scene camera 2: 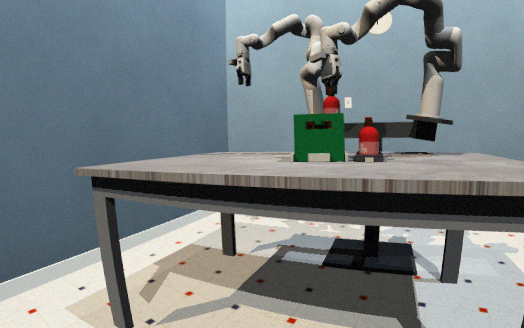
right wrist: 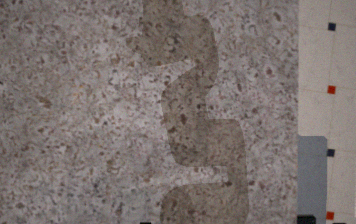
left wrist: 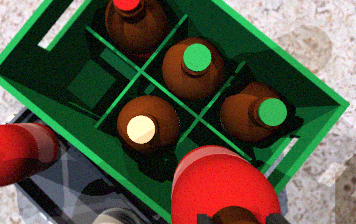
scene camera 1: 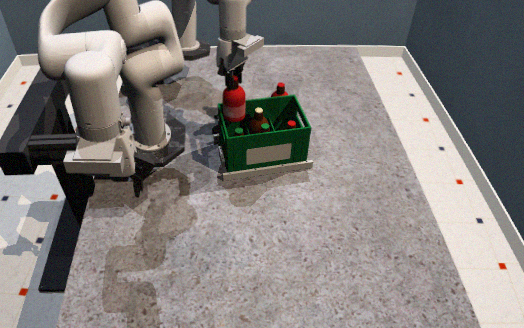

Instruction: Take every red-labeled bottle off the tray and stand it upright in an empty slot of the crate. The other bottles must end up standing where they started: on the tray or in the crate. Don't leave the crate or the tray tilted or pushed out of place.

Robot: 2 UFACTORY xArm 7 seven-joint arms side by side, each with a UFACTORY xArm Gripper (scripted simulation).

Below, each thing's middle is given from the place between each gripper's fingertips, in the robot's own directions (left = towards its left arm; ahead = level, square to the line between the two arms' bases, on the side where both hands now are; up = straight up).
Scene:
I see my left gripper (scene camera 1: 233,84) 10 cm short of the green crate (scene camera 2: 306,141), 2 cm to the left of it and 21 cm above it.
Right now the green crate is 270 mm ahead of my right hand, 570 mm to the left of it and 340 mm below it.

